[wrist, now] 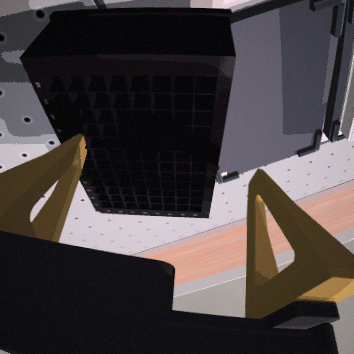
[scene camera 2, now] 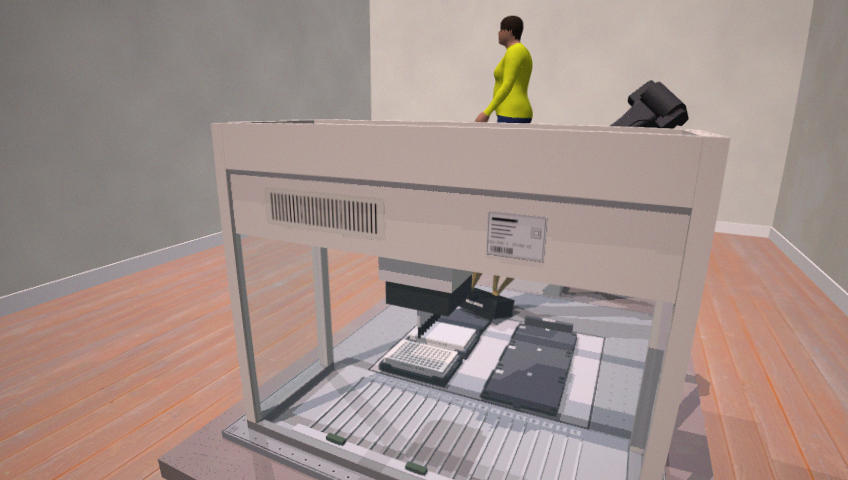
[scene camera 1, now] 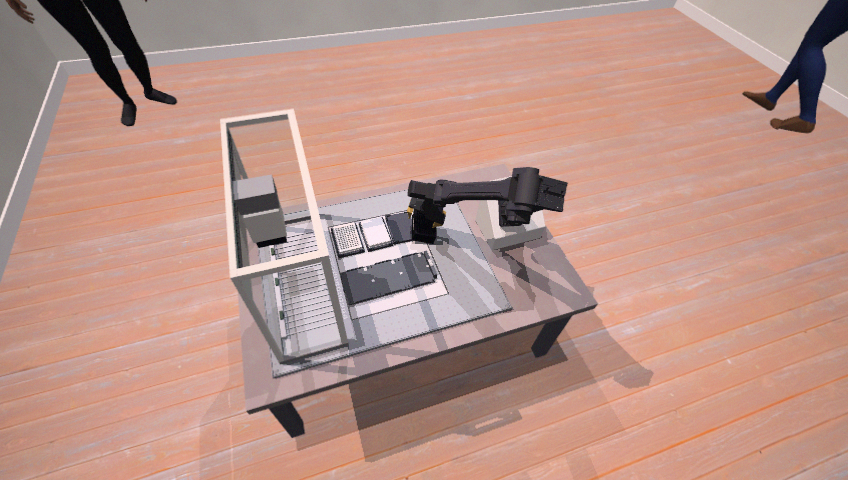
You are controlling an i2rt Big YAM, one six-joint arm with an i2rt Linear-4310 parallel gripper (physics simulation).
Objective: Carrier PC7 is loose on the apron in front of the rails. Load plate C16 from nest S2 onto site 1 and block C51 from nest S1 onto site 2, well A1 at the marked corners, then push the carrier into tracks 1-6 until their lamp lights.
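Where they show: gripper, fingertip midpoint: (wrist: 172,158) (scene camera 2: 481,295) (scene camera 1: 421,222); arm's base, origin of the base link: (scene camera 1: 509,210).
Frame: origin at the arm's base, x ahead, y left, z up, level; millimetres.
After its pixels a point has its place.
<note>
My open gripper (scene camera 1: 426,218) @(x 323, y -51, z -67 mm) (scene camera 2: 484,290) @(x 323, y -51, z -67 mm) (wrist: 172,158) @(x 323, y -51, z -67 mm) points down over the black deep-well block (scene camera 1: 423,231) @(x 324, y -4, z -67 mm) (scene camera 2: 491,305) (wrist: 150,145) @(x 315, y -39, z -70 mm), with nothing between its fingers. In the wrist view the left fingertip overlaps the block's left edge; the right one is beyond its right side. The height gap is hard to tell. A bare dark nest (scene camera 1: 398,227) @(x 408, y -72, z -107 mm) (wrist: 260,95) @(x 391, y -61, z -107 mm) adjoins the block. Beyond it stand a white plate (scene camera 1: 375,231) (scene camera 2: 453,334) and a white well plate (scene camera 1: 346,238) (scene camera 2: 422,355). The dark long carrier (scene camera 1: 389,277) @(x 477, y 151, z -108 mm) (scene camera 2: 529,371) @(x 525, y 151, z -108 mm) lies unloaded before the rails (scene camera 1: 306,303) (scene camera 2: 416,416). Labels are unreadable.
A pale frame (scene camera 1: 307,184) @(x 681, y 135, z 361 mm) (scene camera 2: 458,157) @(x 880, y 167, z 331 mm) encloses the rails. Inside it hangs a grey head (scene camera 1: 261,217) @(x 817, y 149, z 271 mm) (scene camera 2: 422,285) @(x 880, y 126, z 184 mm), low near the well plate in scene camera 2. Green blocks (scene camera 2: 335,438) (scene camera 2: 415,468) sit at the rails' far end. People stand away from the table.
</note>
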